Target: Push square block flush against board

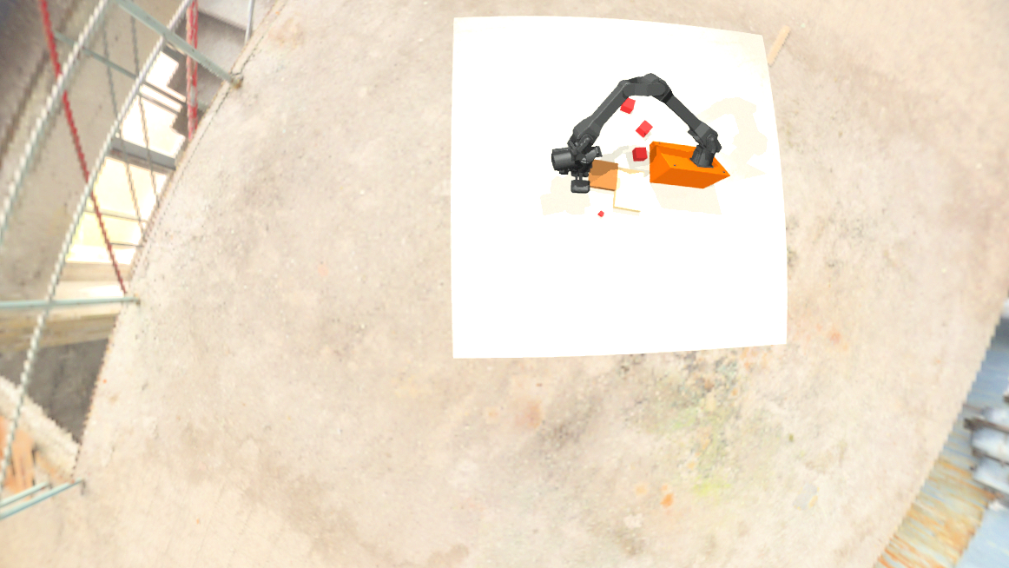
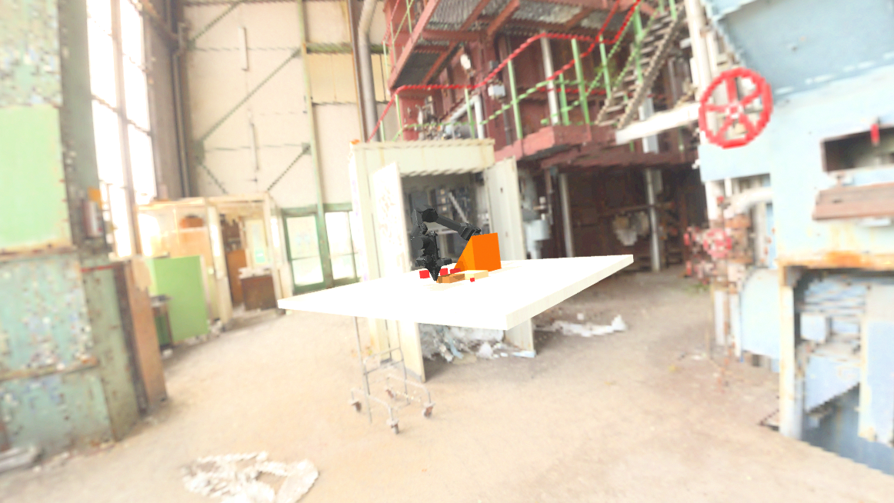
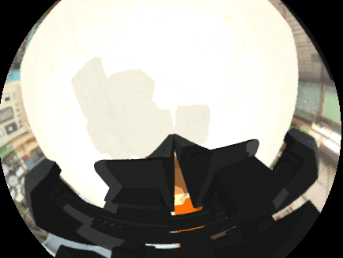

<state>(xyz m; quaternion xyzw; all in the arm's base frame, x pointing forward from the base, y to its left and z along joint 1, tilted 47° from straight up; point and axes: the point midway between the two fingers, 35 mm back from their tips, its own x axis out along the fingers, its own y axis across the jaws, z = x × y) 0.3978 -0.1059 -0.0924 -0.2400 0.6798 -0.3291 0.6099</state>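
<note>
Now: gripper tip 90 mm past the square block and 10 mm to the right of it. From my gripper tip the other things lie so: board: 180 mm behind, 70 mm to the left; then tiny red piece: 80 mm behind, 150 mm to the left, 10 mm below.
</note>
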